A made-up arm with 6 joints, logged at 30 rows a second.
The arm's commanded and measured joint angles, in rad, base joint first. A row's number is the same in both.
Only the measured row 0 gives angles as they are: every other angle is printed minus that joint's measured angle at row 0.
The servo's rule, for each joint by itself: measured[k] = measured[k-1] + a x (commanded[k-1-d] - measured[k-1]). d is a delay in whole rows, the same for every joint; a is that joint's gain. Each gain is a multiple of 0.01, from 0.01 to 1. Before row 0 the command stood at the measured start. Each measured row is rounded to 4 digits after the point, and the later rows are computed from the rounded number. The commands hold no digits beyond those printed.
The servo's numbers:
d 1
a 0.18 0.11 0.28 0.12 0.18 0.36
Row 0, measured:
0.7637, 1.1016, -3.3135, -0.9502, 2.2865, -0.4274
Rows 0 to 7, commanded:
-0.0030, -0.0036, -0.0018, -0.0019, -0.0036, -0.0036
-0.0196, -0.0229, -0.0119, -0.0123, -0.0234, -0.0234
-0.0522, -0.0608, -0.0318, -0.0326, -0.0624, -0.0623
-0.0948, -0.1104, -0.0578, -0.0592, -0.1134, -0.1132
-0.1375, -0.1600, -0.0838, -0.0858, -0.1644, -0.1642
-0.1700, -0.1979, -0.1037, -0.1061, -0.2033, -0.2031
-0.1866, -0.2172, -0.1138, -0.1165, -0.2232, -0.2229
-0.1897, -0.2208, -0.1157, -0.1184, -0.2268, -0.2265
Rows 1 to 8, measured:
0.0000, 0.0000, 0.0000, 0.0000, 0.0000, 0.0000
-0.0005, -0.0004, -0.0005, -0.0002, -0.0006, -0.0013
-0.0039, -0.0029, -0.0037, -0.0017, -0.0047, -0.0093
-0.0126, -0.0093, -0.0116, -0.0054, -0.0151, -0.0284
-0.0274, -0.0204, -0.0245, -0.0119, -0.0328, -0.0589
-0.0472, -0.0358, -0.0411, -0.0208, -0.0565, -0.0968
-0.0693, -0.0536, -0.0586, -0.0310, -0.0829, -0.1351
-0.0904, -0.0716, -0.0741, -0.0413, -0.1082, -0.1667

